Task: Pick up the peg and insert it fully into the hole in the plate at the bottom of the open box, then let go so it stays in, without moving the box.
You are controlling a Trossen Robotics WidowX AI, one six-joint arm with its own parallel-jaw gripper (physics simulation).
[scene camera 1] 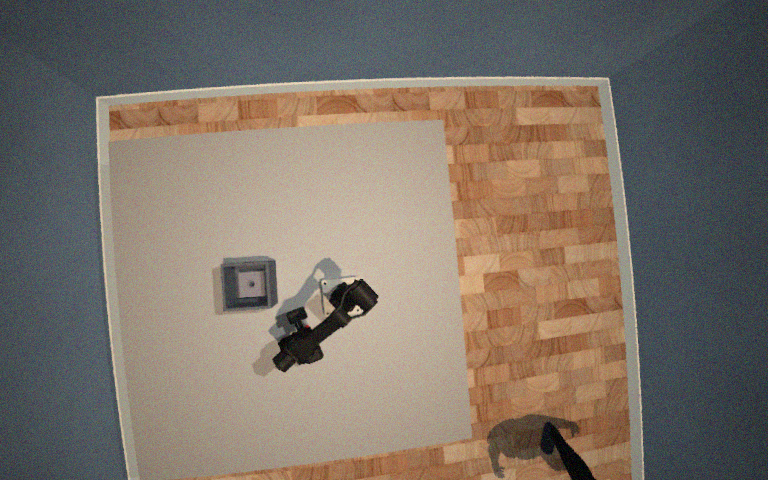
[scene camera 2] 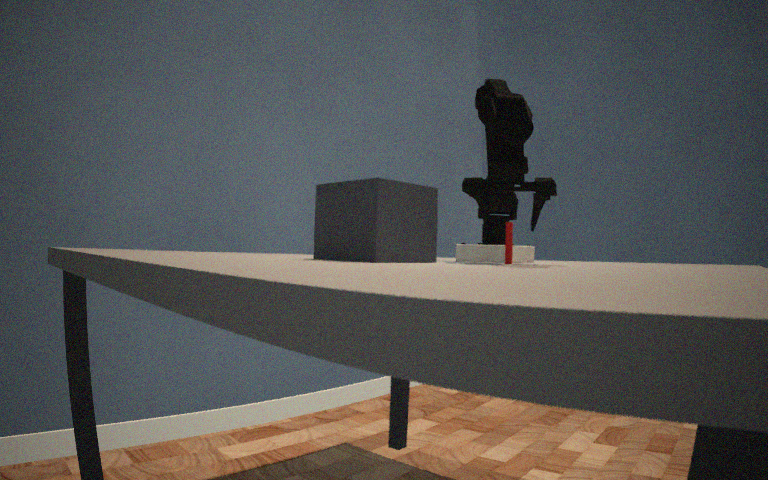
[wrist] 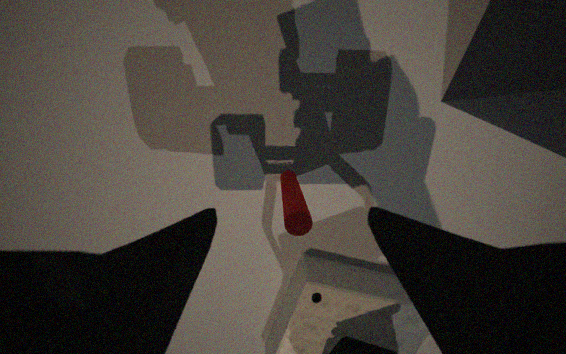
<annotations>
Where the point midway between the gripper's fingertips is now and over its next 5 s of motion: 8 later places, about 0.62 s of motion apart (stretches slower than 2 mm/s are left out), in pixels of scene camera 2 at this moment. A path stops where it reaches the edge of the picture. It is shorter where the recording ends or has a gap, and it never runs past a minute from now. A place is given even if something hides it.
My gripper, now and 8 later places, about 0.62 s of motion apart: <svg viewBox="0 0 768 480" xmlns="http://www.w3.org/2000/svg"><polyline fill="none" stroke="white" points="510,230 510,237 511,214 510,165 499,156 408,139 381,139 375,151 369,164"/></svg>
</annotations>
